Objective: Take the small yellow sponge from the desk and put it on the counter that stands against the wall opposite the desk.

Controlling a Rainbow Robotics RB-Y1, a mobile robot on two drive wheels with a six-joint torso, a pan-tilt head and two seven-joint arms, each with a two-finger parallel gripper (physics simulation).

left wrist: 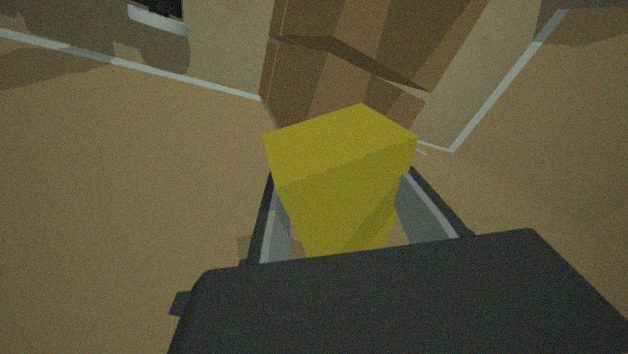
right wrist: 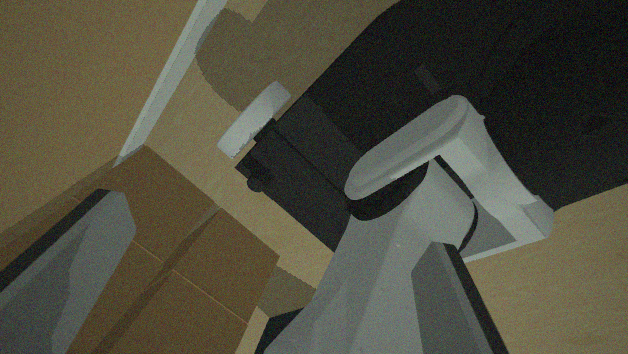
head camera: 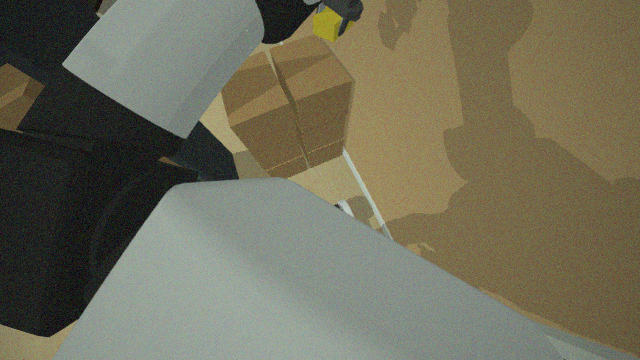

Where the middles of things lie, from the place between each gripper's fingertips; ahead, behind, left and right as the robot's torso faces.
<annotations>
My right hand is 440 mm short of the yellow sponge (left wrist: 337, 175), 520 mm to the right of it and 620 mm below it.
Right now my left hand is 20 mm short of the yellow sponge and 10 mm below it.
</annotations>
